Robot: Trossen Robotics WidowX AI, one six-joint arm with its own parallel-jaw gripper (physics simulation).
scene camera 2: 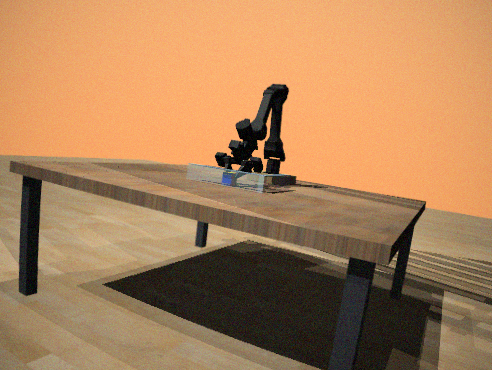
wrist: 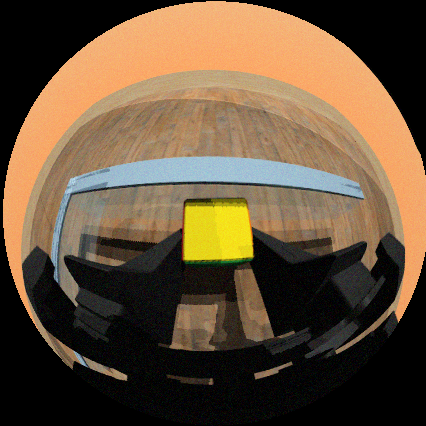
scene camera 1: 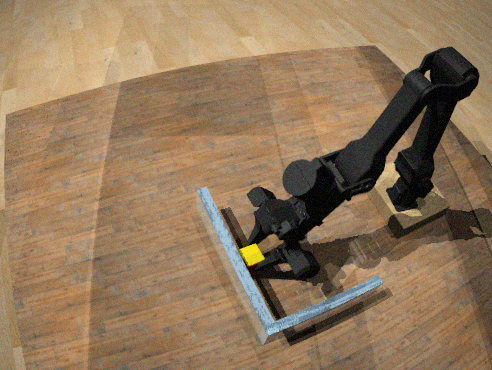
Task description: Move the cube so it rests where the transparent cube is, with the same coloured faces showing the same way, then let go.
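Where they show: gripper, fingertip midpoint: (wrist: 215, 233) (scene camera 1: 249, 260); arm's base at its link origin: (scene camera 2: 272, 173) (scene camera 1: 401, 198).
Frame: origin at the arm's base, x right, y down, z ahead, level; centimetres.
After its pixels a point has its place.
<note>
The cube (scene camera 1: 252, 254) @[x -6.3, y -0.7, z 37.0 cm] (scene camera 2: 228, 179) (wrist: 217, 231) @[x -6.2, y -0.7, z 37.0 cm] shows its yellow face on top; its blue face shows through the clear wall in the second scene view, and thin red and green edges show in the wrist view. My gripper (scene camera 1: 253, 256) @[x -6.3, y 1.4, z 37.4 cm] (wrist: 215, 233) @[x -6.3, y 1.4, z 37.4 cm] is shut on the cube, one finger at each side. The cube is low, beside the inner side of the long wall. The transparent cube cannot be made out apart from the held cube. Whether the cube touches the table or wall cannot be told.
Two clear walls with pale blue top edges form an L: the long one (scene camera 1: 218, 224) @[x 0.4, y -1.8, z 41.7 cm] (wrist: 215, 170) @[x -6.9, y -1.9, z 40.2 cm] beyond the cube and the shorter one (scene camera 1: 330, 303) @[x -19.6, y -1.8, z 26.8 cm] to one side, meeting at a corner. The arm's base block (scene camera 1: 425, 215) @[x -5.7, y 0.0, z -4.1 cm] stands on the wooden table (scene camera 1: 165, 150) @[x 26.2, y 4.1, z 48.2 cm] (scene camera 2: 320, 215) @[x -53.8, y 4.1, z 57.0 cm].
</note>
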